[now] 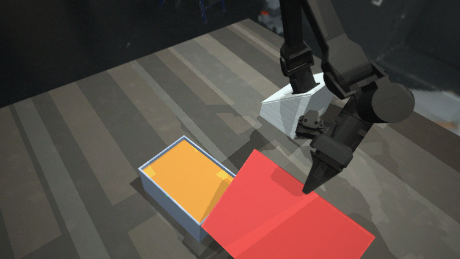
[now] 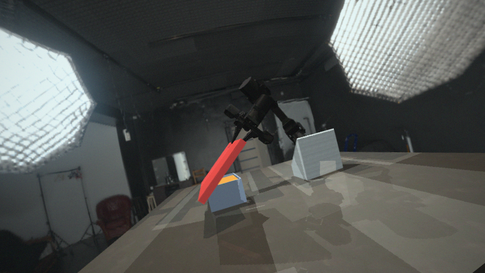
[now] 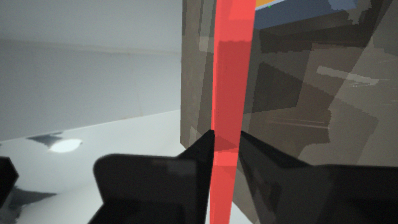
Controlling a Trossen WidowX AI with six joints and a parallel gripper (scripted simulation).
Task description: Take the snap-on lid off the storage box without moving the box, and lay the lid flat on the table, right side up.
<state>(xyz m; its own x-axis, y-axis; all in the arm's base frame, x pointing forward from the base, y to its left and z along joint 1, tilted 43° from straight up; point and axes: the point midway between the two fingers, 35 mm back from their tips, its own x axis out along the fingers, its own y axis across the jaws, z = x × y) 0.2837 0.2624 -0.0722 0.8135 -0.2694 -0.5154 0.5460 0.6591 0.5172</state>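
Now: the red lid 6 cm ahead of my gripper tip, 1 cm to the left of it and 5 cm below it. Also, from my gripper tip: storage box (10 cm ahead, 22 cm to the right, 19 cm below).
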